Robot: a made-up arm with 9 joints. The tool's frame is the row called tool. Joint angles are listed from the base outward. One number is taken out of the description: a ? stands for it. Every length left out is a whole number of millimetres.
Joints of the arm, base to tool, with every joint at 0 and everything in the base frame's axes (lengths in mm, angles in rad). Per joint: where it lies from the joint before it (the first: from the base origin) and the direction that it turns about. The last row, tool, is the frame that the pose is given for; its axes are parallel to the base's.
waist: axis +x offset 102 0 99
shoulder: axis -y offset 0 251 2
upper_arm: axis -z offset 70 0 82
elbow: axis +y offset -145 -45 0
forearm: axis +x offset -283 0 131
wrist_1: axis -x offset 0 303 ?
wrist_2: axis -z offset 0 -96 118
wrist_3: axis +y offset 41 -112 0
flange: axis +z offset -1 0 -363
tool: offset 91 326 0
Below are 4 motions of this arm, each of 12 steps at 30 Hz.
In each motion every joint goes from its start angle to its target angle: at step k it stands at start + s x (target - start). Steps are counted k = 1, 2, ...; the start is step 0. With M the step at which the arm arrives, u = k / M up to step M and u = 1 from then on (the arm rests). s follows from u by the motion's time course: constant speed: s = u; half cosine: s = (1 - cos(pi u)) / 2; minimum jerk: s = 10 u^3 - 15 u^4 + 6 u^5.
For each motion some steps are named. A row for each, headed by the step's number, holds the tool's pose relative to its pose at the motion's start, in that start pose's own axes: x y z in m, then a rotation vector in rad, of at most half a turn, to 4 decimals.
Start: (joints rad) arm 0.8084 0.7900 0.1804 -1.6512 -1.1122 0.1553 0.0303 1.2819 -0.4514
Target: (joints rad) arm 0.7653 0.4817 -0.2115 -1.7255 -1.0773 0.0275 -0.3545 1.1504 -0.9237
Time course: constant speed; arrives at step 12
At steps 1, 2, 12:
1: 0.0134 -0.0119 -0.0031 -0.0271 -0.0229 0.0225
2: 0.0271 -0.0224 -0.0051 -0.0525 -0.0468 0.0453
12: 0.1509 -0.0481 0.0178 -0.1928 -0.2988 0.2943

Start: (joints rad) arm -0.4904 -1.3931 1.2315 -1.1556 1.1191 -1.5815 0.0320 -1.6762 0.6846
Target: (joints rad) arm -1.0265 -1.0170 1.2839 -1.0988 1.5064 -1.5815 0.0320 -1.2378 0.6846
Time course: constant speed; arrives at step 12
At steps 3, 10, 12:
3: -0.0615 -0.0024 0.0320 0.1706 -0.0094 -0.0052
10: -0.2049 -0.0569 0.1505 0.6235 0.0397 0.0380
12: -0.2447 -0.0912 0.1945 0.7620 0.0741 0.0647

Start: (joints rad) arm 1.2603 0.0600 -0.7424 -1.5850 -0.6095 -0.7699 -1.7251 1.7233 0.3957
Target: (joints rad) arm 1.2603 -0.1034 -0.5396 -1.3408 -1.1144 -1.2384 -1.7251 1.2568 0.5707
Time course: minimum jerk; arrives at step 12
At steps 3, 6, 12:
3: -0.0012 0.0001 -0.0038 -0.0005 -0.0316 0.0590
6: -0.0108 0.0112 -0.0224 0.0089 -0.1631 0.2805
12: -0.0417 0.0451 -0.0477 0.0454 -0.3525 0.5435

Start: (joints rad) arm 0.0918 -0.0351 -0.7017 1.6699 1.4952 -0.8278 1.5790 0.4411 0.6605
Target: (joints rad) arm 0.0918 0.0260 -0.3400 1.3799 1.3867 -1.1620 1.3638 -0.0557 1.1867
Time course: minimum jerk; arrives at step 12
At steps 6, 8, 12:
6: -0.1701 -0.0964 0.0257 -0.0812 0.1574 0.4520
8: -0.2527 -0.1755 0.0594 -0.0802 0.2373 0.7335
12: -0.2994 -0.2417 0.0887 -0.0576 0.2852 0.9415

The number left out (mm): -39
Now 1 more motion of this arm.
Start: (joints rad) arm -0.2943 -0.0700 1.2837 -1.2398 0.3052 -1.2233 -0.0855 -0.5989 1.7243
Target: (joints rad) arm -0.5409 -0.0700 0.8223 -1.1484 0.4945 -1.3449 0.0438 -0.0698 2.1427
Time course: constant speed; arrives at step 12
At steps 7, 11, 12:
7: 0.1253 0.1376 0.2709 0.3171 -0.4746 0.0576
11: 0.1461 0.1798 0.4611 0.4707 -0.7968 0.1120
12: 0.1446 0.1855 0.5101 0.5044 -0.8825 0.1259

